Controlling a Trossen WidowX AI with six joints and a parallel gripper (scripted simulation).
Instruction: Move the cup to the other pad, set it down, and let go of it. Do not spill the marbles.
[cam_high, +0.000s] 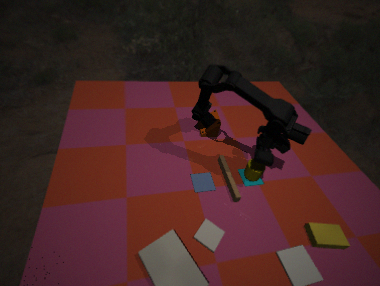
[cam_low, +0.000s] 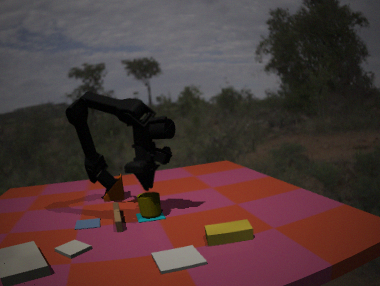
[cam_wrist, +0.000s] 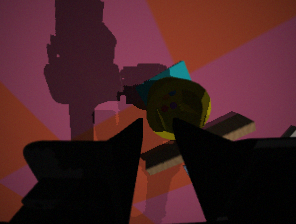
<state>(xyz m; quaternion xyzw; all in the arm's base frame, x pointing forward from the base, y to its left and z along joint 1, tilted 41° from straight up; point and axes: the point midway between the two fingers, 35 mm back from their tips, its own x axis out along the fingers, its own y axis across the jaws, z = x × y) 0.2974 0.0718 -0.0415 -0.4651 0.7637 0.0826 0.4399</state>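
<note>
Right now the yellow cup is 50 mm below my gripper tip, 20 mm ahead of it and 10 mm to the right of it. Round my gripper tip: purple marble: 70 mm below, 20 mm to the right, 20 mm ahead; cyan pad: 90 mm below, 30 mm ahead, 20 mm to the right; wooden bar: 120 mm to the right, 80 mm below, 10 mm ahead.
</note>
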